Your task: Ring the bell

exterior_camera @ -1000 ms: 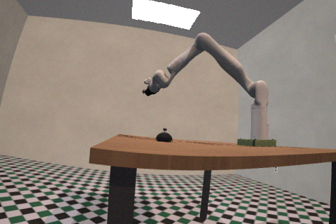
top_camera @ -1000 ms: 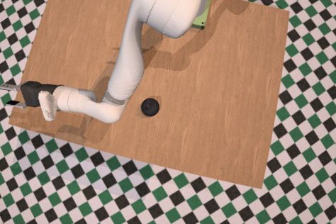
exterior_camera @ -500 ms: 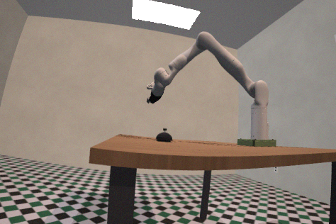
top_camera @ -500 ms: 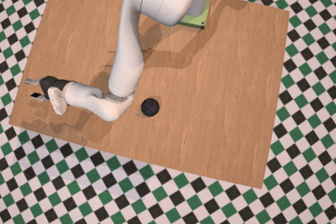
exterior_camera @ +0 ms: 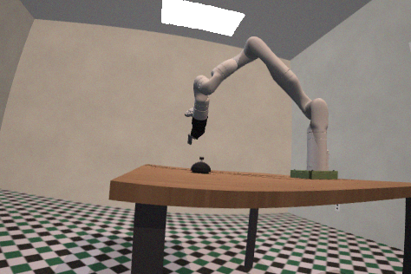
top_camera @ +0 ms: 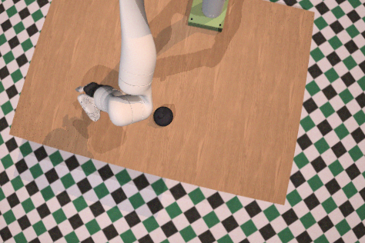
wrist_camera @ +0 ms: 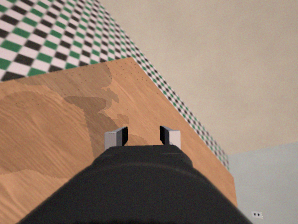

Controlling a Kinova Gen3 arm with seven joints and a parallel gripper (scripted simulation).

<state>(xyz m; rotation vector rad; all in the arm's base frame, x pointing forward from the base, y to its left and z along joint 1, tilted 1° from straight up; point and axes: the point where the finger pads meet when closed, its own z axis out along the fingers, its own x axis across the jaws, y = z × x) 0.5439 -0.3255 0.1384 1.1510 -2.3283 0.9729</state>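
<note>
Right now my hand is 270 mm to the right of the bell button, 110 mm above it and 30 mm past it. Round my hand: bell 270 mm to the left, 130 mm below, 30 mm behind.
</note>
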